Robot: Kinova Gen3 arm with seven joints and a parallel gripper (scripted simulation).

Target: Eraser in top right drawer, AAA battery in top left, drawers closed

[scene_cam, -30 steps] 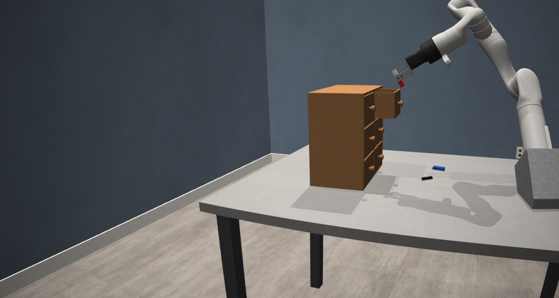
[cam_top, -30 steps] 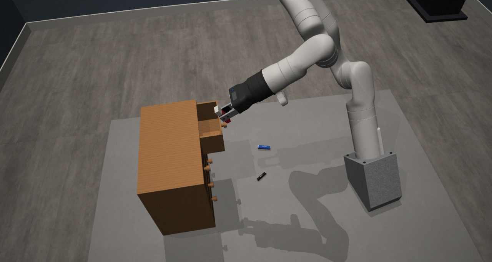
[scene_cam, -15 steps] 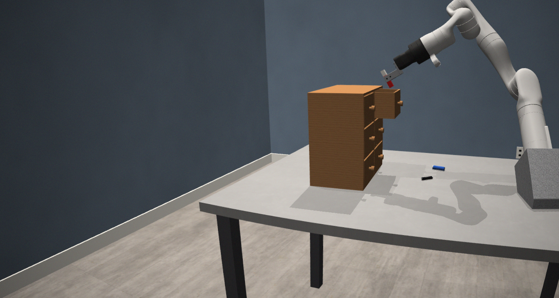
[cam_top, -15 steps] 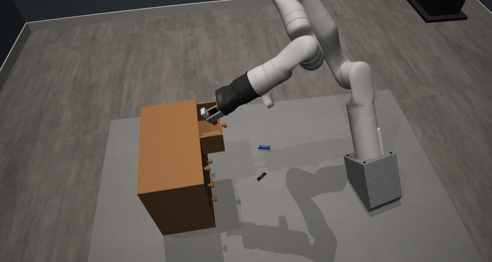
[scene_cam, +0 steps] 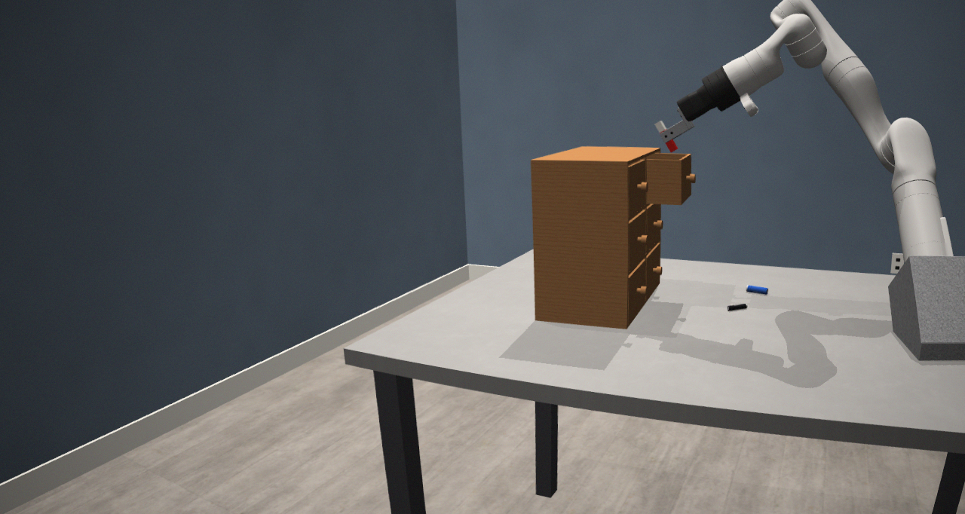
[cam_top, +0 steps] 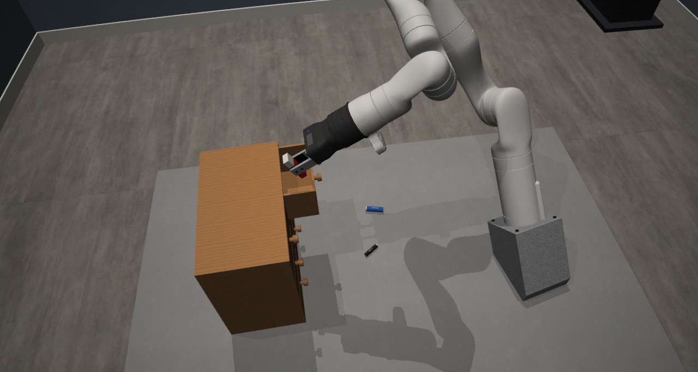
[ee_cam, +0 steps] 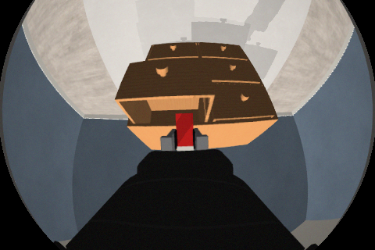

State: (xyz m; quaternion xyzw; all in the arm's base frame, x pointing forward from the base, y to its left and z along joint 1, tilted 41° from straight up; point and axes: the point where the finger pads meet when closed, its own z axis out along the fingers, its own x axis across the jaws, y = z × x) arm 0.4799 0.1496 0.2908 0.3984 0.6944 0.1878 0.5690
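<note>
The white eraser lies 10 mm ahead of my hand. Round my hand: thicker blue battery: 180 mm behind, 90 mm to the right, 330 mm below; then thin black battery: 150 mm behind, 40 mm to the left, 340 mm below.
</note>
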